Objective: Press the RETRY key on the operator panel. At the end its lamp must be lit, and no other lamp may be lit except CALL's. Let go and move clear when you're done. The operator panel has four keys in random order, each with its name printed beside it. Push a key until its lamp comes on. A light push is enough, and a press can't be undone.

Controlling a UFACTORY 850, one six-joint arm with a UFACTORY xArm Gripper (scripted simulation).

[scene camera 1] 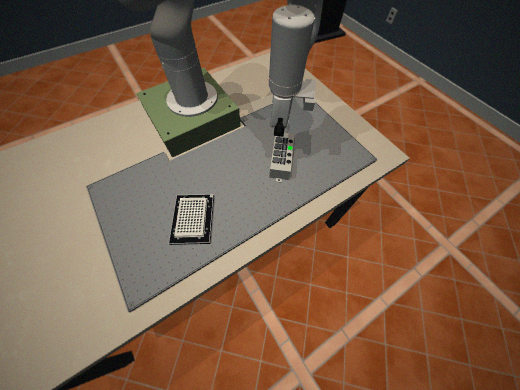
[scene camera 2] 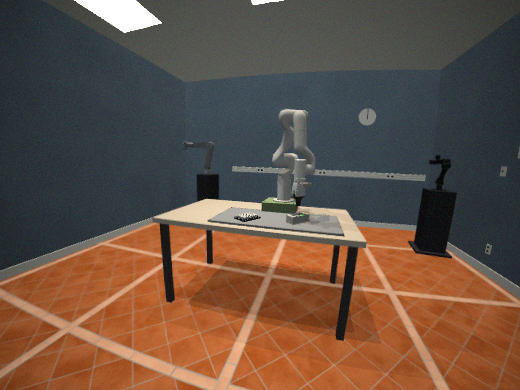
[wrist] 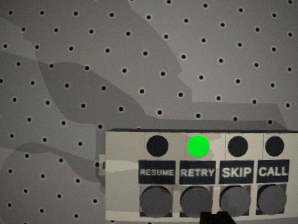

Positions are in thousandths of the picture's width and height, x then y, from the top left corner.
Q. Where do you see a white well plate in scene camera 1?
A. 368, 563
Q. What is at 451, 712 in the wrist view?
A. An operator panel.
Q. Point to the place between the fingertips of the gripper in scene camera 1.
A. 536, 345
